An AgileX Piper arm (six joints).
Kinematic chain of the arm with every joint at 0, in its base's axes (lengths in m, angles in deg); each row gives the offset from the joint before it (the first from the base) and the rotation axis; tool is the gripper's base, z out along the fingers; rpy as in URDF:
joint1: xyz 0 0 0.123 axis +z
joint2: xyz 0 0 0 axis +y
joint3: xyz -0.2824 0 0.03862 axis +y
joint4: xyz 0.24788 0 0.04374 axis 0.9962 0 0.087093
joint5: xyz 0 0 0 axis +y
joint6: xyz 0.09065 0 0.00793 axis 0.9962 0 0.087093
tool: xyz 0 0 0 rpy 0 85.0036 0
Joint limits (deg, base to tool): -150..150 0..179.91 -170..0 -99.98..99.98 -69.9..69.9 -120..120
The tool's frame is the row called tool.
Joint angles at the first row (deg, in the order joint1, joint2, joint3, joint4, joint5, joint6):
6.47 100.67 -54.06 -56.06 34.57 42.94
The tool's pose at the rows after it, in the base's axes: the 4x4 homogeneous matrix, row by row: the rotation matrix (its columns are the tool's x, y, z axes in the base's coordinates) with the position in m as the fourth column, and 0 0 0 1 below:
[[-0.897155, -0.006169, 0.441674, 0.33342], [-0.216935, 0.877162, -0.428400, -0.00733], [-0.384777, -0.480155, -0.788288, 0.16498], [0, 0, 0, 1]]
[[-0.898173, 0.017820, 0.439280, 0.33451], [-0.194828, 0.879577, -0.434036, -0.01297], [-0.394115, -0.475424, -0.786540, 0.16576], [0, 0, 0, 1]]
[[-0.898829, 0.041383, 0.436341, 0.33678], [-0.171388, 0.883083, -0.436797, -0.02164], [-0.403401, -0.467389, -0.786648, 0.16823], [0, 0, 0, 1]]
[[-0.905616, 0.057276, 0.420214, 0.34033], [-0.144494, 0.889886, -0.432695, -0.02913], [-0.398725, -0.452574, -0.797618, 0.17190], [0, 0, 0, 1]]
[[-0.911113, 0.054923, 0.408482, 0.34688], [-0.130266, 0.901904, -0.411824, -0.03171], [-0.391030, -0.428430, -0.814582, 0.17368], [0, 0, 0, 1]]
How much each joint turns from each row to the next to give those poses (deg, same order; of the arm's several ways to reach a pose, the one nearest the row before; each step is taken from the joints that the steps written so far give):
-0.31 1.28 0.00 -0.73 -0.12 0.82
-1.01 0.06 -0.26 -0.08 -0.17 0.54
-1.66 0.00 -0.71 0.81 -0.40 -0.87
-1.55 0.20 -1.62 3.53 0.37 -3.57
-0.87 0.88 -2.23 4.54 0.11 -4.52

